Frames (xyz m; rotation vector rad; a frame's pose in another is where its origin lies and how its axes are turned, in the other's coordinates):
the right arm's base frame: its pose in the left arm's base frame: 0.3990 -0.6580 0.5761 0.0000 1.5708 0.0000
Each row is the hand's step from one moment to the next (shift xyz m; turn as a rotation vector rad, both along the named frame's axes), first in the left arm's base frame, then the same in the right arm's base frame.
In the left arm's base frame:
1: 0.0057 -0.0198 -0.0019 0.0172 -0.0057 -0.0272
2: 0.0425 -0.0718 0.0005 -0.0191 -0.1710 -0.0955
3: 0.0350 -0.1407 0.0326 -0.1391 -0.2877 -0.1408
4: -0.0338 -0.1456 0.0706 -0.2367 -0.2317 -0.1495
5: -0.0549 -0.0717 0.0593 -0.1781 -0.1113 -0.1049
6: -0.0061 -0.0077 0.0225 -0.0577 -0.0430 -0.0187
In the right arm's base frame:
1: 0.0019 -0.0198 0.0057 0.0272 -0.0057 0.0172
2: -0.0005 -0.0718 0.0425 0.0955 -0.1710 -0.0191
3: -0.0326 -0.1407 0.0350 0.1408 -0.2877 -0.1391
4: -0.0706 -0.1456 -0.0338 0.1495 -0.2317 -0.2367
5: -0.0593 -0.0717 -0.0549 0.1049 -0.1113 -0.1781
6: -0.0225 -0.0077 -0.0061 0.0187 -0.0430 -0.0577

